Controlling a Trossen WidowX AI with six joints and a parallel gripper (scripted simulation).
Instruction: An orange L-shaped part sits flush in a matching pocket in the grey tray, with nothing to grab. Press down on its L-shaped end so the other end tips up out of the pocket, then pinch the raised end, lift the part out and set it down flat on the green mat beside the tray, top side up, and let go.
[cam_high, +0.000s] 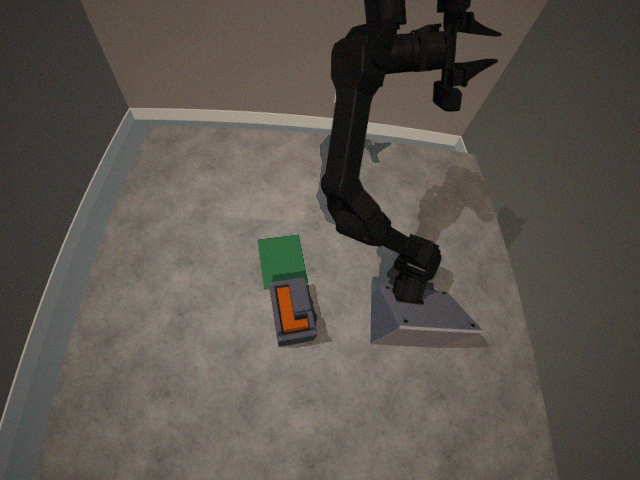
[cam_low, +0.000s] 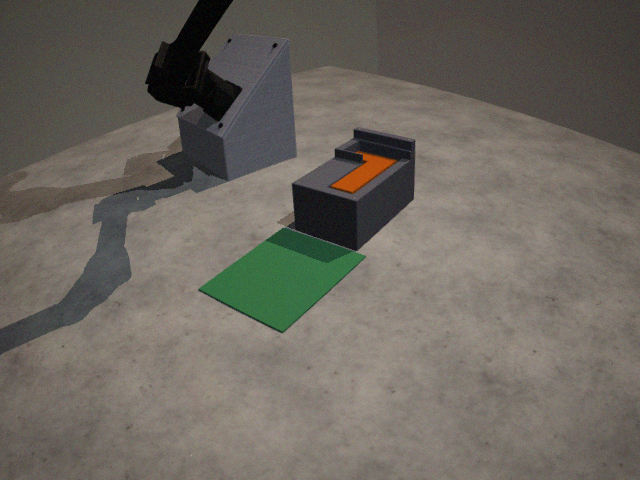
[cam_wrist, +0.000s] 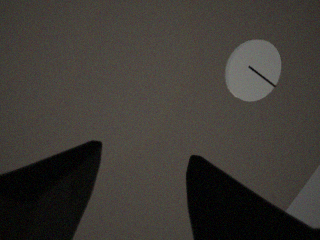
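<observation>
The orange L-shaped part is 530 mm below my gripper tip, 340 mm to the left of it and 250 mm ahead of it. Also, from my gripper tip: green mat: 600 mm below, 310 mm ahead, 180 mm to the left.
</observation>
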